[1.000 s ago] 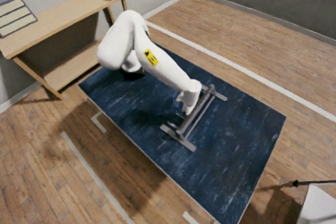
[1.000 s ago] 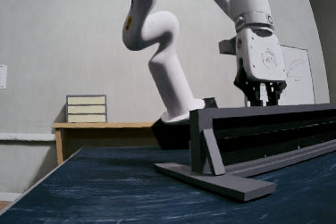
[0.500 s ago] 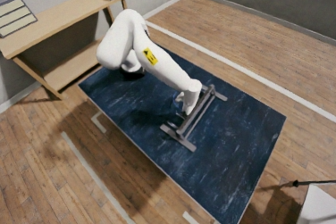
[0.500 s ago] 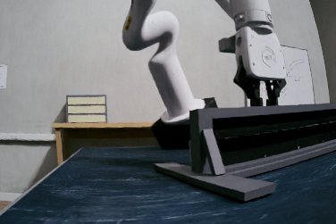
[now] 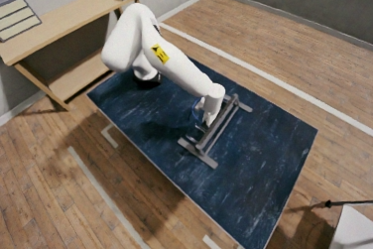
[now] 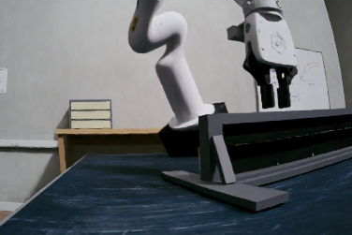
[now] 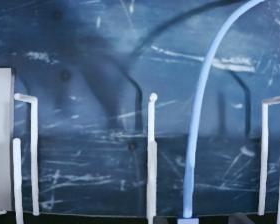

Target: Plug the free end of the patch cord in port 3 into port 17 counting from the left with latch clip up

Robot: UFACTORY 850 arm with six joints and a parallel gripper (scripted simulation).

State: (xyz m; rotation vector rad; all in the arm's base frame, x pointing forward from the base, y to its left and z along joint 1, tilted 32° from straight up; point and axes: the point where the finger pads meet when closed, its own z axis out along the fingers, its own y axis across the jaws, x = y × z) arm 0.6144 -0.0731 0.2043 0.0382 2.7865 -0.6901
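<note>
The white plug is 20 mm ahead of my hand and 50 mm below it.
</note>
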